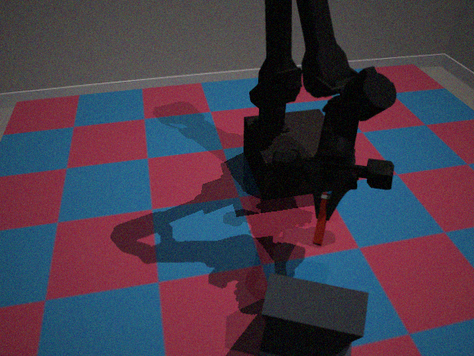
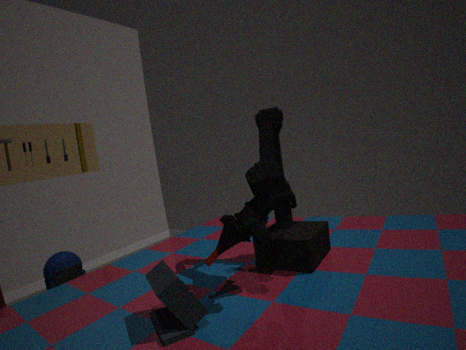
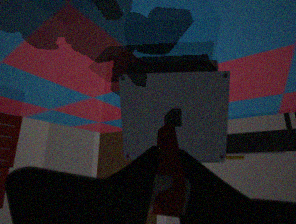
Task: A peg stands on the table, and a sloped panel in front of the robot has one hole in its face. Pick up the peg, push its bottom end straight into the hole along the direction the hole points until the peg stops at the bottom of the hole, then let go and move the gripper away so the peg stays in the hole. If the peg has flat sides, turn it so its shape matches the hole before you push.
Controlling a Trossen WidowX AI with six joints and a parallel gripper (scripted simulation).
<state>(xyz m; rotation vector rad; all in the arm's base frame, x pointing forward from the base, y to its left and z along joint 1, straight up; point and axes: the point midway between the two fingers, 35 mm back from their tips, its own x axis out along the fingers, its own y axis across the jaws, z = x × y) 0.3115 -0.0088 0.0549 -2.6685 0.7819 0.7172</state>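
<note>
Right now my gripper tip is 110 mm short of the sloped panel, 50 mm to the left of it and 60 mm above it. From my gripper tip the other things lie so: peg (10 mm behind, 10 mm to the left, 10 mm above); dark stand (130 mm ahead, 60 mm to the right, 130 mm below).
</note>
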